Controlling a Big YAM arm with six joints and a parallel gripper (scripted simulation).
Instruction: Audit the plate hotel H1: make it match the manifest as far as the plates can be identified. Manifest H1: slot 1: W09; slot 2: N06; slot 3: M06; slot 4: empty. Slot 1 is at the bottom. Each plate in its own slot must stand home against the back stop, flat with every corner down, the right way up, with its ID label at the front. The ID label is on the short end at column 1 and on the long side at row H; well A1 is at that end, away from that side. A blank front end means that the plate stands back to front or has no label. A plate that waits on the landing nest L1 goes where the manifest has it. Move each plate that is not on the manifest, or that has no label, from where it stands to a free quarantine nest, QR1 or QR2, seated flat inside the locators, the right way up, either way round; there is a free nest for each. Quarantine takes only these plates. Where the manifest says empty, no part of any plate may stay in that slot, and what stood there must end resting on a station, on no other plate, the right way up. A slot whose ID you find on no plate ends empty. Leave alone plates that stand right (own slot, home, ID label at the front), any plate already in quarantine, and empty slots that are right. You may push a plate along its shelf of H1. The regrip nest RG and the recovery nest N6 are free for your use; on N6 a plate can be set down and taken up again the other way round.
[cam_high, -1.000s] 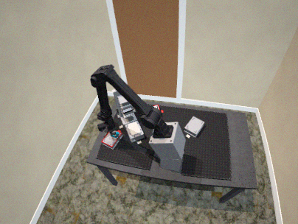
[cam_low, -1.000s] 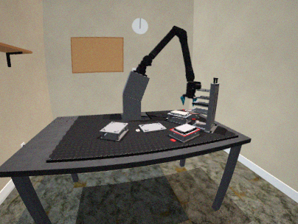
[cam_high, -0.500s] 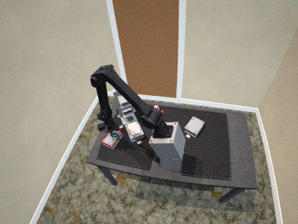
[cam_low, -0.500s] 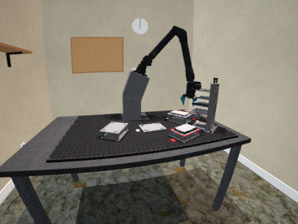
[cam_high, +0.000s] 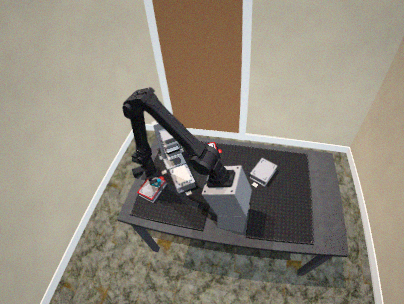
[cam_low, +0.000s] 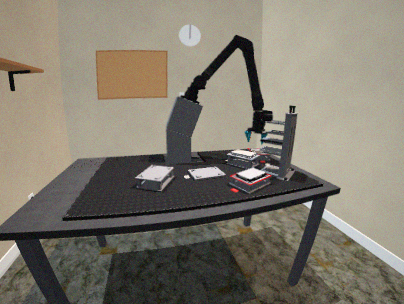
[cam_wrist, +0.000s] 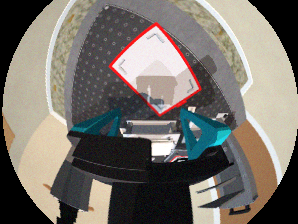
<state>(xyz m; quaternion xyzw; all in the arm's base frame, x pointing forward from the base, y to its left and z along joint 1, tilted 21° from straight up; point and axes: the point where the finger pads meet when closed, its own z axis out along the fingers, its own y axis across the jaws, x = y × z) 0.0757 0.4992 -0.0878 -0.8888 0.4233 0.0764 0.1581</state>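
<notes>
Right now my hand is 110 mm short of the white well plate, 130 mm to the left of it and 40 mm above it.
</notes>
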